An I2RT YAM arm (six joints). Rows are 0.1 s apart.
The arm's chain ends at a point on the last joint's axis. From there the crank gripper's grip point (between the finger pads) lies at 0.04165 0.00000 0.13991 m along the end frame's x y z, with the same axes.
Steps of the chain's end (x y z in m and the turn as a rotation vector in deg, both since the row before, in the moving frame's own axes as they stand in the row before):
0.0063, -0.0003, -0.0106, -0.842, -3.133, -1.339
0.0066, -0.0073, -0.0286, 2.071, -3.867, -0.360
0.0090, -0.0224, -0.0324, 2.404, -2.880, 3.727
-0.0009, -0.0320, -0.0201, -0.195, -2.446, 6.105
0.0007, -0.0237, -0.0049, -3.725, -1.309, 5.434
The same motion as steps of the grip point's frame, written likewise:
-0.0014, 0.0009, -0.0085, -0.842, -3.133, -1.339
-0.0029, -0.0126, -0.0262, 2.071, -3.867, -0.360
0.0020, -0.0258, -0.0306, 2.404, -2.880, 3.727
-0.0072, -0.0274, -0.0185, -0.195, -2.446, 6.105
-0.0031, -0.0108, -0.0044, -3.725, -1.309, 5.434

